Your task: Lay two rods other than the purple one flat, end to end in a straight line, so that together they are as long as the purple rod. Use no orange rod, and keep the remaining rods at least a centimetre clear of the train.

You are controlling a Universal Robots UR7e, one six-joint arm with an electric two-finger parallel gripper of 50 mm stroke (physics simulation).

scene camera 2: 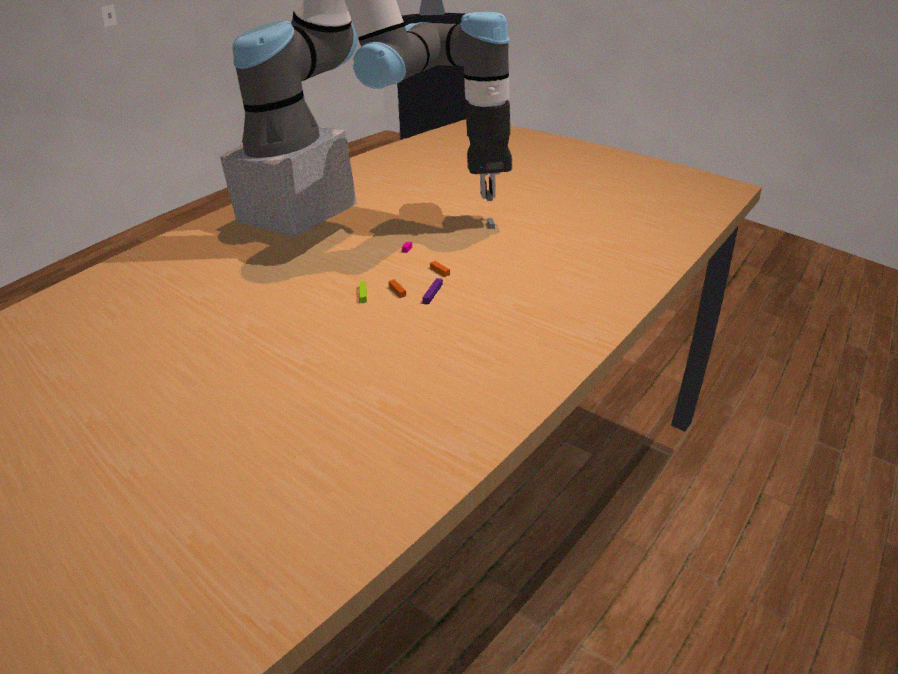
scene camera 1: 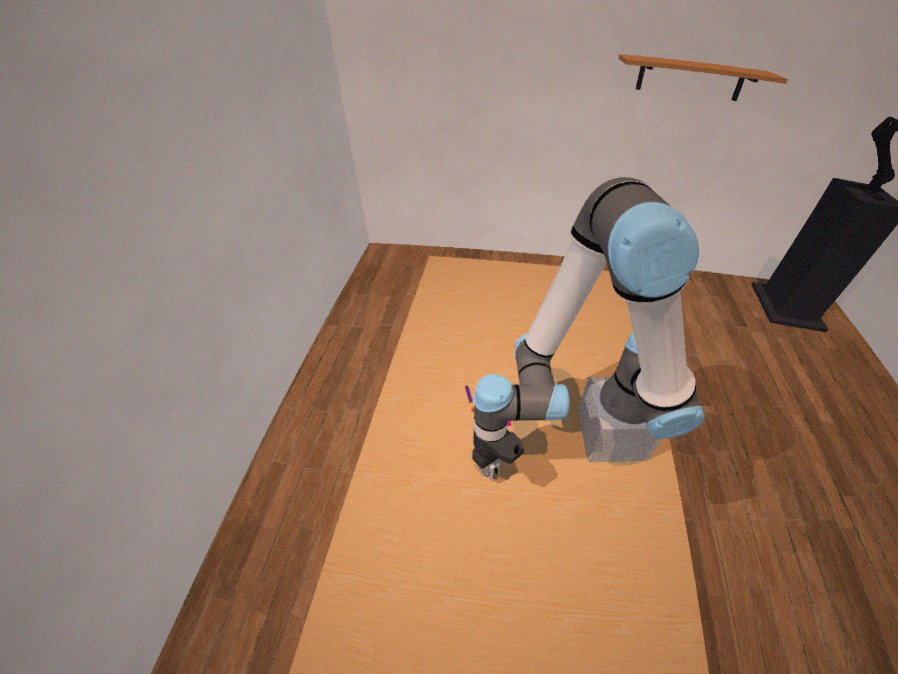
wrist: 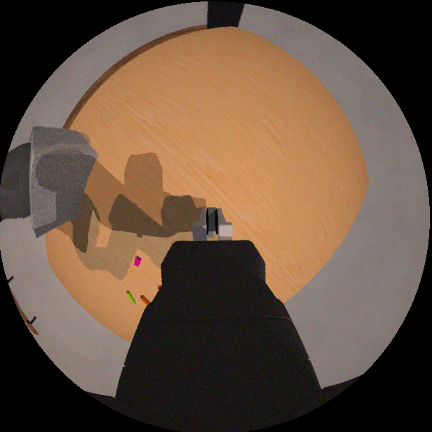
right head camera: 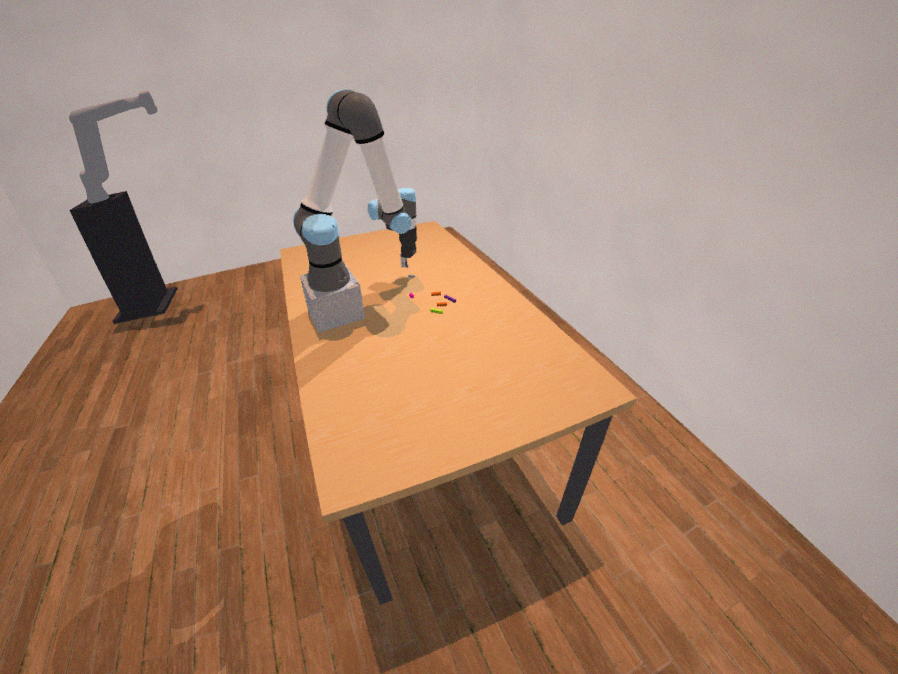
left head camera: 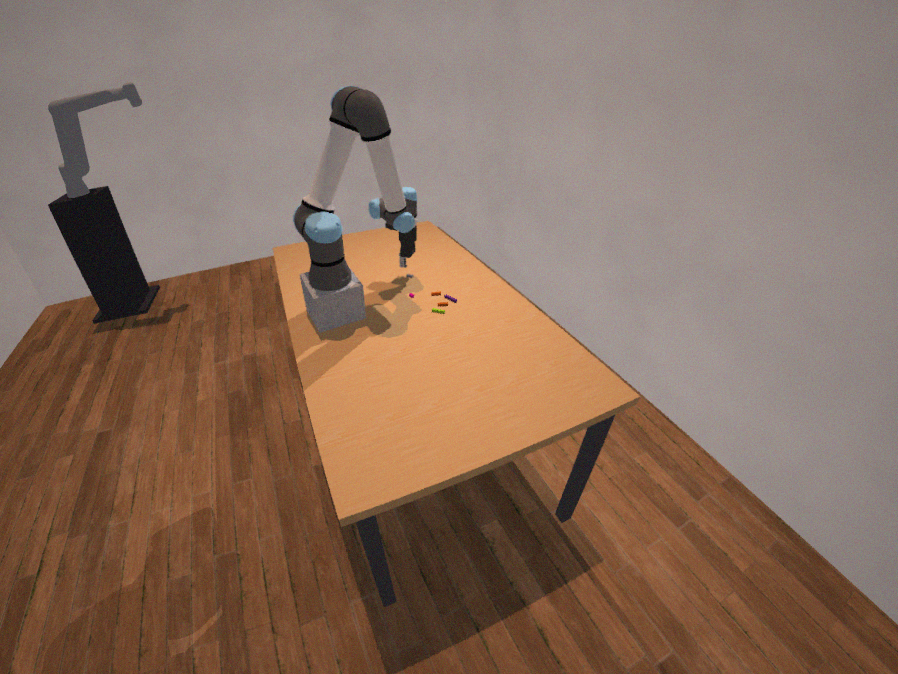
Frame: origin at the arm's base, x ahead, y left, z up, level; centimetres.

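Seen in the pictures: gripper, fingertip midpoint: (scene camera 2: 488, 196) (scene camera 1: 492, 474) (right head camera: 404, 266) (left head camera: 402, 266); arm's base, link origin: (scene camera 2: 281, 142) (scene camera 1: 627, 401) (right head camera: 329, 280) (left head camera: 330, 279).
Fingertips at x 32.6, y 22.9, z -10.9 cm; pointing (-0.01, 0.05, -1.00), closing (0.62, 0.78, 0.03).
Observation:
Offsets run from my fingertips to a thing's middle.
My gripper (left head camera: 403, 264) (right head camera: 404, 264) (scene camera 1: 490, 475) (scene camera 2: 488, 197) (wrist: 211, 215) points down above the table, shut on a grey rod that shows as a grey strip between the dark pads in the wrist view. Another grey rod {dx +2.4, dy -2.0, dz -4.2 cm} (left head camera: 409, 275) (right head camera: 411, 276) (scene camera 2: 491, 223) lies on the table below the fingertips. The purple rod {dx +12.3, dy -26.6, dz -4.2 cm} (left head camera: 450, 298) (right head camera: 449, 298) (scene camera 1: 468, 393) (scene camera 2: 433, 290) lies flat, apart from them. A short magenta rod {dx -1.7, dy -19.0, dz -4.2 cm} (left head camera: 412, 295) (scene camera 2: 406, 247) (wrist: 137, 261) and a green rod {dx +4.5, dy -33.6, dz -4.2 cm} (left head camera: 438, 311) (scene camera 2: 362, 291) (wrist: 131, 297) lie separately.
One orange rod {dx +8.1, dy -20.9, dz -4.2 cm} (scene camera 2: 439, 268) lies near the purple rod's far end, and a second orange rod {dx +7.8, dy -29.6, dz -4.2 cm} (scene camera 2: 397, 288) lies between the green and purple rods. The robot's grey base block (left head camera: 333, 304) (scene camera 2: 290, 185) stands at the table's side. The arm's shadow crosses the table beside it.

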